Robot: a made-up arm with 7 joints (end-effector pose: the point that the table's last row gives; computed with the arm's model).
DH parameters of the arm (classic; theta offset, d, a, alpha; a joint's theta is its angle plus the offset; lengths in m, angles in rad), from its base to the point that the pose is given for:
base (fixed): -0.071 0 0 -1.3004
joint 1: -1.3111 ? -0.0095 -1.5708
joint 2: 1.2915 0 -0.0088 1.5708
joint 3: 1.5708 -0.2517 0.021 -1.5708
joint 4: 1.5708 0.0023 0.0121 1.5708
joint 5: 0 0.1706 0 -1.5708
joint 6: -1.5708 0 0.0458 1.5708
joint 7: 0 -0.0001 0 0
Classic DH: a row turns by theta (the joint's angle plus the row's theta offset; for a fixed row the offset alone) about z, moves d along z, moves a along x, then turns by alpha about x.
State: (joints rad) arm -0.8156 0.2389 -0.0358 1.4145 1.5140 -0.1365 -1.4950
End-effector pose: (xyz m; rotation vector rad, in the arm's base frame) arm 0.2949 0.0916 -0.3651 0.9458 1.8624 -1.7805
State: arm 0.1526 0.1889 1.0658 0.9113 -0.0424 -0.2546 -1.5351
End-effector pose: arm -0.0947 0.2493 -0.3834 -0.5378 0.5542 -0.2727
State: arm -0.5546 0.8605 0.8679 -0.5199 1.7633 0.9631 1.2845
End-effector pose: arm 0.1216 0.2509 0.0592 -0.8583 0.7220 -2.0938
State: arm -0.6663 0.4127 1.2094 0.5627 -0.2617 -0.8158 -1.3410
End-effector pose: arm 0.2071 0.3208 -0.1890 0.5442 -0.7043 -0.0748
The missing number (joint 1, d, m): 0.0261
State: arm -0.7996 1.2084 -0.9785 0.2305 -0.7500 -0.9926 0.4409
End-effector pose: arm 0.2916 0.1822 -0.1351 0.2550 -0.6273 -0.2630
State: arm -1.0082 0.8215 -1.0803 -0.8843 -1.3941 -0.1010 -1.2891
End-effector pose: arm 0.1670 -0.0372 -0.0673 -0.5574 -0.3836 -2.9145
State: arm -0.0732 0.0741 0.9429 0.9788 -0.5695 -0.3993 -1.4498
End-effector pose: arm 0.0018 0.1879 -0.4251 -0.6224 -0.0224 -0.0889
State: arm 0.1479 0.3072 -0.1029 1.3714 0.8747 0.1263 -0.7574
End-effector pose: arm -0.1314 0.1795 -0.4261 0.2852 2.2187 -1.0739
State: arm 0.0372 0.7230 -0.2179 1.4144 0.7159 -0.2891 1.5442
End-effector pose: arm -0.0559 0.3287 -0.3541 1.9357 0.2696 0.4773
